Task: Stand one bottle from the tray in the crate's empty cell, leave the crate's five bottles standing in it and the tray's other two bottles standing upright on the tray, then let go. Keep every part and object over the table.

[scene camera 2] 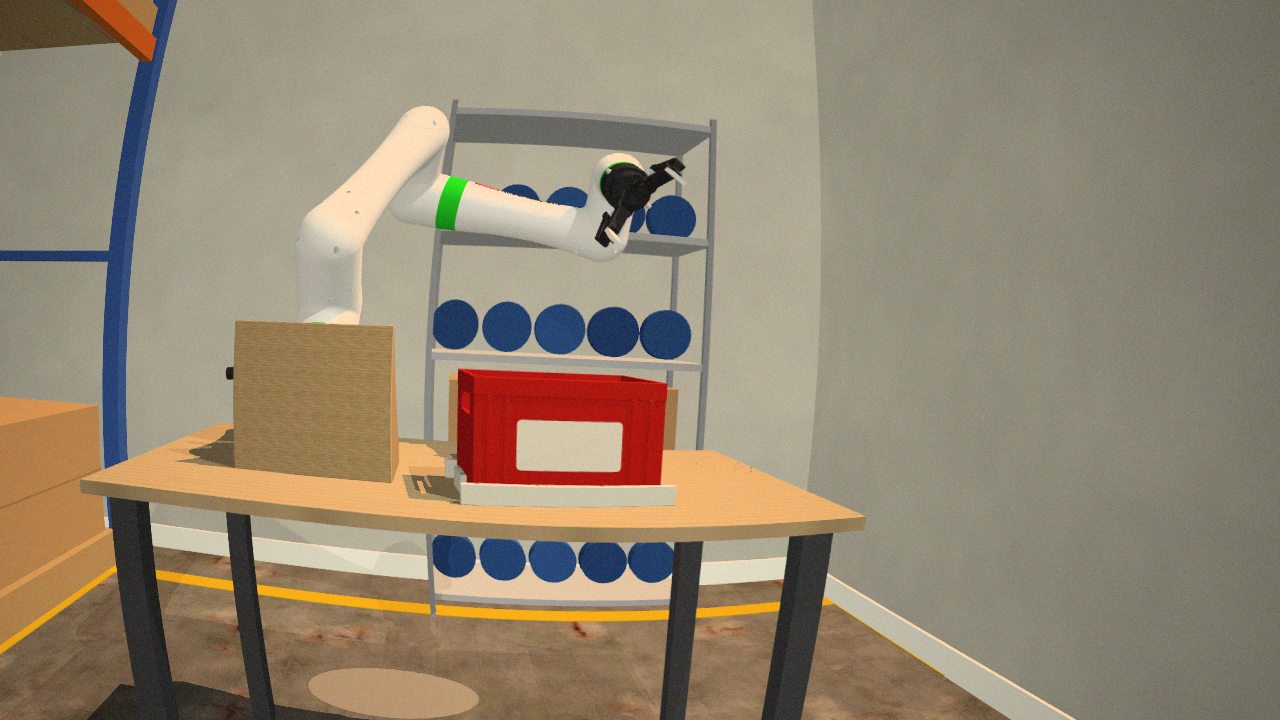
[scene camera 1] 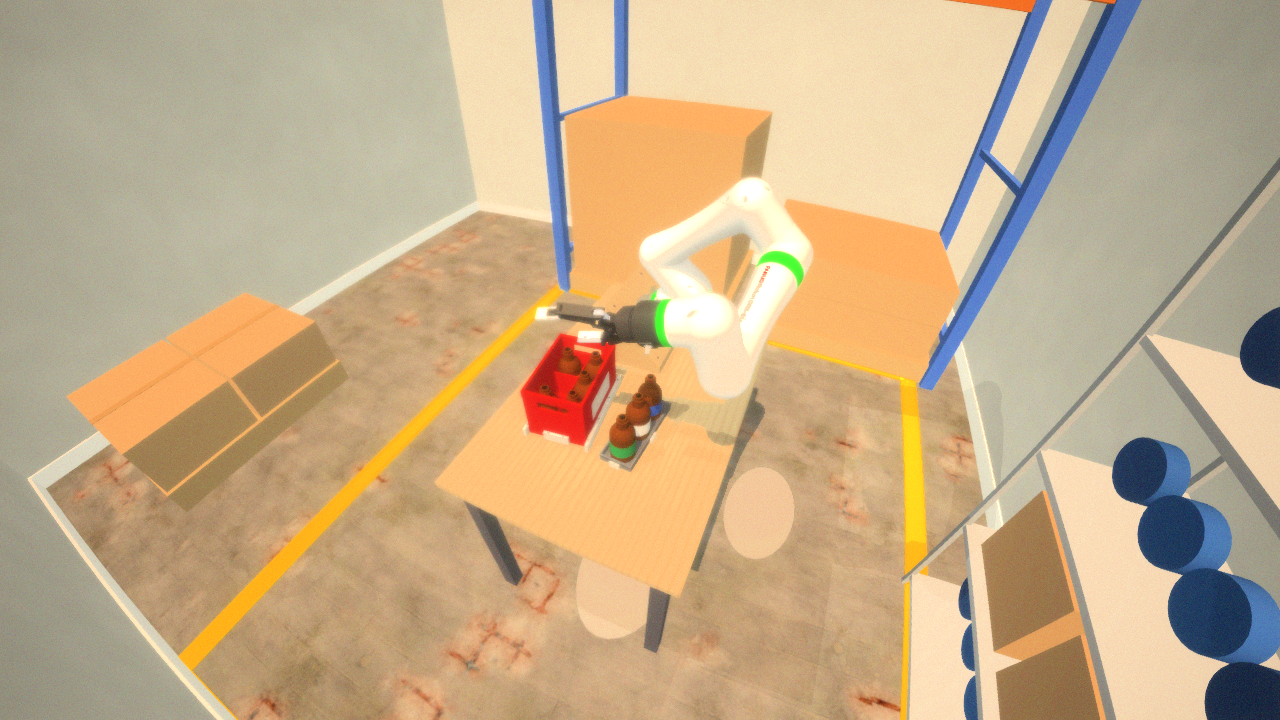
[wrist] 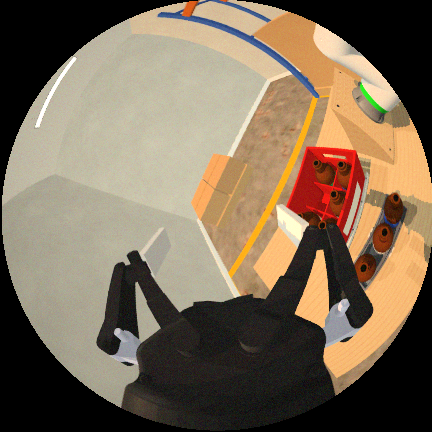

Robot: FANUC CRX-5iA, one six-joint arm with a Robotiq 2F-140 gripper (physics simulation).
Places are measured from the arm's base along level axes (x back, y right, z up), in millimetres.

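Pixels of known places: gripper, fingertip midpoint: (scene camera 2: 648, 210) (scene camera 1: 559, 326) (wrist: 221, 226); arm's base at its link origin: (scene camera 2: 314, 387) (wrist: 367, 104).
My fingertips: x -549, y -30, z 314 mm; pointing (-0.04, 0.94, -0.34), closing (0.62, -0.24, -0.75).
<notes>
Ahead of a thing's pixels: the offset from my fingertips to its top centre. "pt": to the spot under its first point. Level surfaces: height alone.
The red crate @(dx +137, dy +93, dz -269 mm) (scene camera 1: 547, 420) (scene camera 2: 483, 438) (wrist: 305, 186) stands on the table, with five brown bottles upright in it. Its empty cell @(pt dx +116, dy +176, dz -378 mm) (wrist: 311, 197) is the middle one of the row away from the tray. The grey tray (scene camera 1: 608, 454) (wrist: 372, 251) lies beside the crate and holds three upright bottles: green-labelled @(dx +52, dy -130, dz -284 mm) (scene camera 1: 622, 438) (wrist: 365, 268), white-labelled @(dx +143, dy -131, dz -284 mm) (scene camera 1: 638, 417) (wrist: 383, 238) and blue-labelled @(dx +228, dy -126, dz -284 mm) (scene camera 1: 651, 394) (wrist: 394, 206). The crate hides the tray in scene camera 2. My gripper (scene camera 1: 568, 325) (scene camera 2: 643, 205) (wrist: 221, 226) is open and empty, high above the crate's level, pointing sideways with its fingers apart.
A wooden block (scene camera 2: 313, 398) (wrist: 365, 135) stands on the table @(dz -444 mm) (scene camera 1: 572, 519) (scene camera 2: 760, 501) between the arm's base and the crate. White rails @(dx +118, dy +190, dz -414 mm) (scene camera 2: 568, 495) edge the crate's foot. Cartons (scene camera 1: 210, 376) (wrist: 220, 190) and a shelf unit (scene camera 2: 707, 286) stand off the table.
</notes>
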